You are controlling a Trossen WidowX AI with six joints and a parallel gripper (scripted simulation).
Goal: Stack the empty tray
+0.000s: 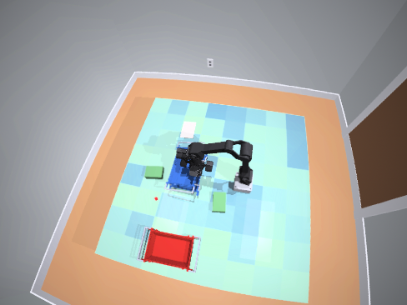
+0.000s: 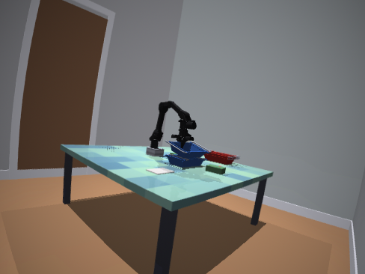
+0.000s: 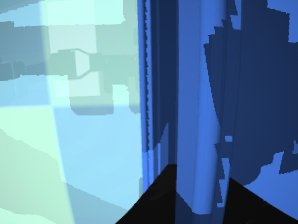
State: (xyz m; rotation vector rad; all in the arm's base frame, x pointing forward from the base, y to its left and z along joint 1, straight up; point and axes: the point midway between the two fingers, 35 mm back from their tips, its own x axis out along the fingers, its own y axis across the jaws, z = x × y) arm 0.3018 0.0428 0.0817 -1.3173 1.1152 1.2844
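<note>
Right now the blue tray is 70 mm ahead of my gripper tip, 10 mm to the left of it and 10 mm above it. The rest, counted from my gripper tip: small red block (250 mm to the left, 210 mm ahead, 100 mm below); white flat plate (320 mm to the right, 210 mm ahead, 110 mm below).
</note>
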